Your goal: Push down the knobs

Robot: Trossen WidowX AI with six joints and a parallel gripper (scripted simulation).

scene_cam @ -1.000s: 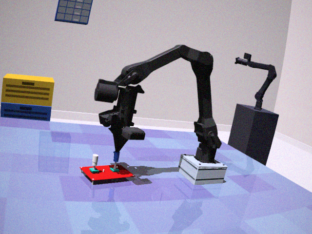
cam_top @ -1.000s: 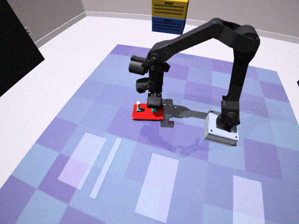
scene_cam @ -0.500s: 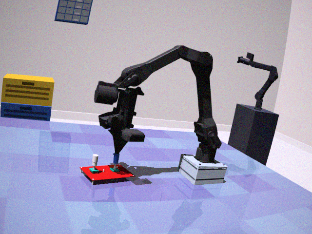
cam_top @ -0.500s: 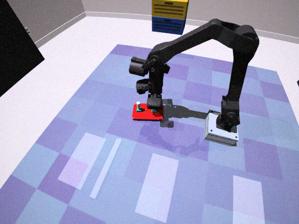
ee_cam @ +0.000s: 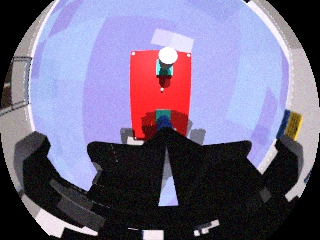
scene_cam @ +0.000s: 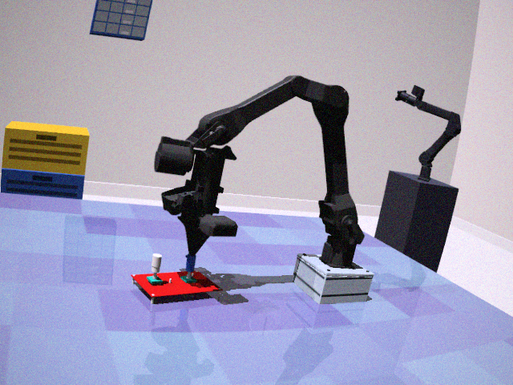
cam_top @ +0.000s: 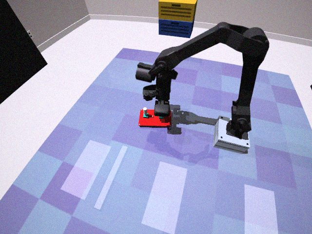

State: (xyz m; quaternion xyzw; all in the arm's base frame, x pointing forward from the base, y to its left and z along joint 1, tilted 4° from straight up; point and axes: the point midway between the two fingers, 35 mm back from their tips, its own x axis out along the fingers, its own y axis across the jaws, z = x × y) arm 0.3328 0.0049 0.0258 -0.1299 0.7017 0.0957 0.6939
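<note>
My gripper tip is 3 cm above the potentiometer with blue knob. From my gripper tip the other things lie so: potentiometer with white knob (7 cm ahead, 3 cm to the left, 3 cm below).
</note>
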